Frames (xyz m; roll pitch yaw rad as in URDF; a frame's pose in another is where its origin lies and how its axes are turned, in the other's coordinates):
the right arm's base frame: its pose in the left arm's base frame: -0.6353 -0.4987 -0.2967 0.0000 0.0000 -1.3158
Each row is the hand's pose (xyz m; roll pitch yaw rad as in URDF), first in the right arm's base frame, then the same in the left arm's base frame.
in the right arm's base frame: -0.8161 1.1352 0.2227 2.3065 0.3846 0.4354
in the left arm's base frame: 0.2573 0.5774 -0.0740 2.3065 0.3846 -0.8804
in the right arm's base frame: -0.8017 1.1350 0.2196 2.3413 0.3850 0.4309
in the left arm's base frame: 0.2608 0.5634 -0.0771 2.3413 0.3850 -0.8849
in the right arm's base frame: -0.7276 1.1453 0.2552 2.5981 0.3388 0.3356
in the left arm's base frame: 0.2894 0.4943 -0.0415 2.5981 0.3388 -0.9802
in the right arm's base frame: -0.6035 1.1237 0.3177 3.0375 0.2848 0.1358
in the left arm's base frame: 0.2998 0.3687 0.0210 3.0375 0.2848 -1.1800
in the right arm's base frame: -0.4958 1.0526 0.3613 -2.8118 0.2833 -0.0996
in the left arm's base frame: 0.2582 0.2466 0.0646 -2.8118 0.2833 -1.4154
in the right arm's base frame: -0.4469 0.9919 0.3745 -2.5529 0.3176 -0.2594
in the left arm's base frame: 0.2118 0.1839 0.0778 -2.5529 0.3176 -1.5752
